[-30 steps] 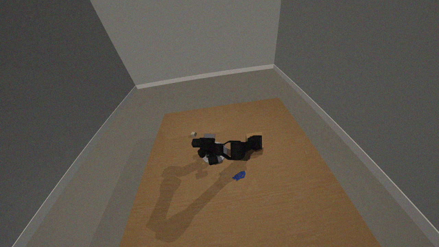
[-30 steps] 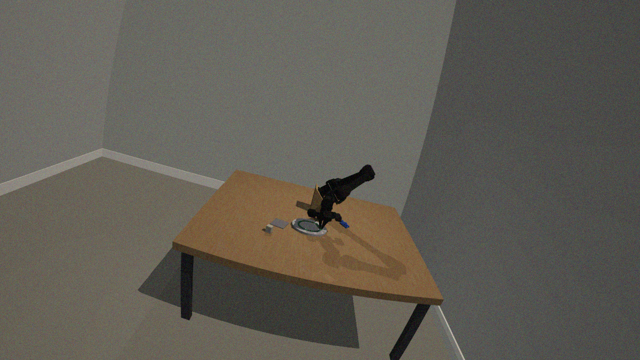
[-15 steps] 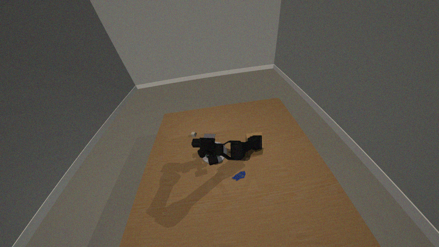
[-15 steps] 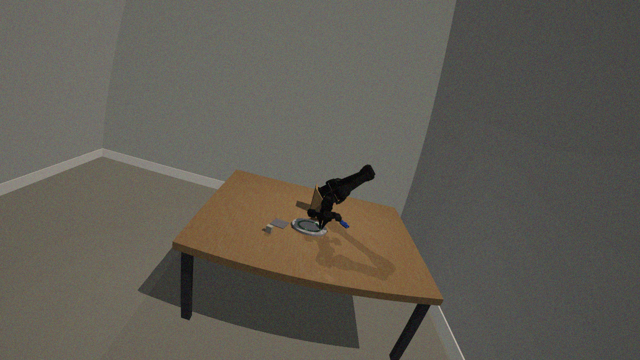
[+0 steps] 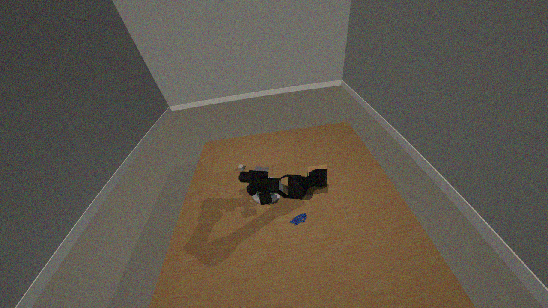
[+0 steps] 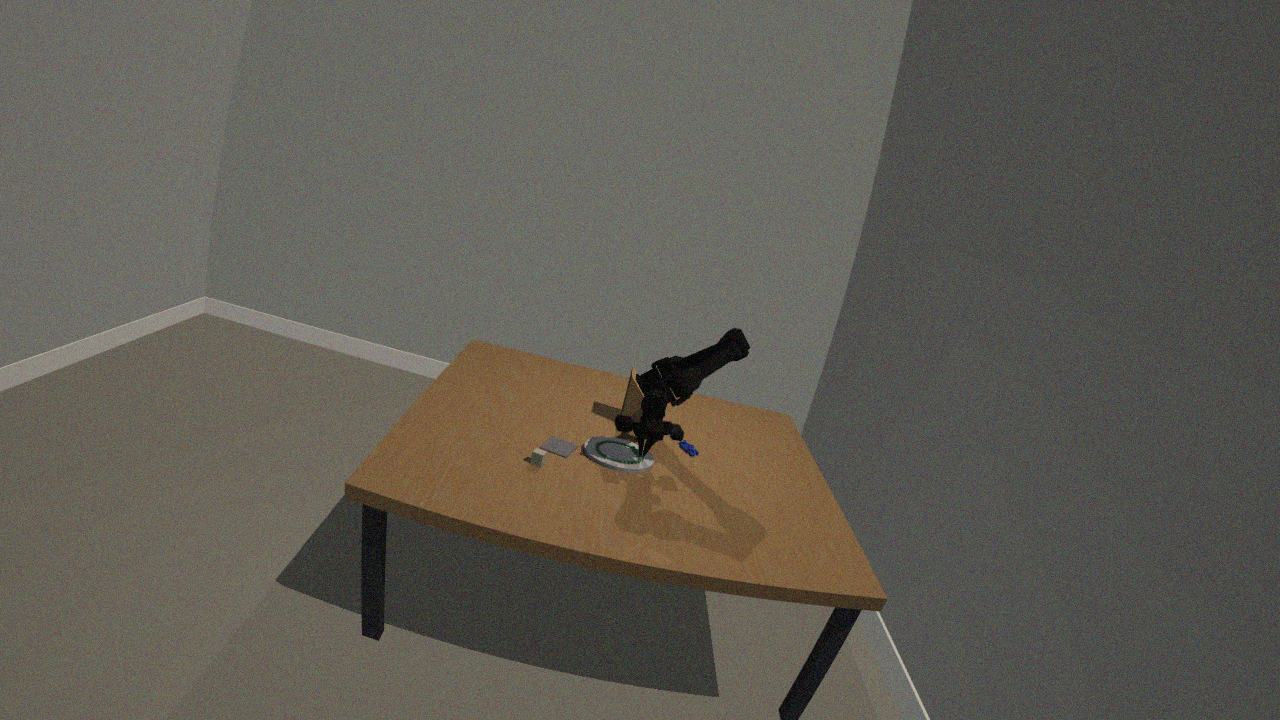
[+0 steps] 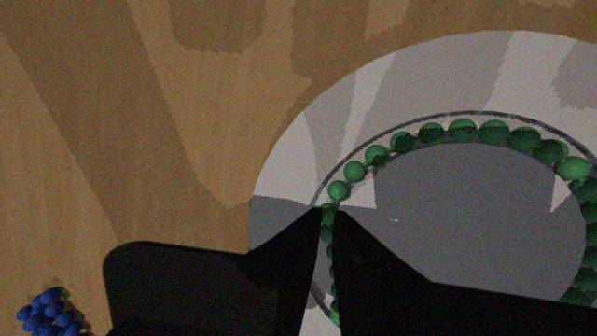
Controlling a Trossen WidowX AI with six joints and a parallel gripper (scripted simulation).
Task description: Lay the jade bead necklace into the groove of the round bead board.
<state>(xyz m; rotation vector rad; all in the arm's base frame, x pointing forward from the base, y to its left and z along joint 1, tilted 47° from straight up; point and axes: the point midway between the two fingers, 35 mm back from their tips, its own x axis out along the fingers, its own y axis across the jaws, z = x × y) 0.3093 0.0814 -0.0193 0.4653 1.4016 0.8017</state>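
My gripper tip is now 60 mm to the left of the round bead board, 10 mm past it and 10 mm above it. The rest, counted from my gripper tip: pale block 260 mm to the right, 180 mm ahead; flat grey plate 230 mm to the right, 40 mm ahead, 20 mm below.
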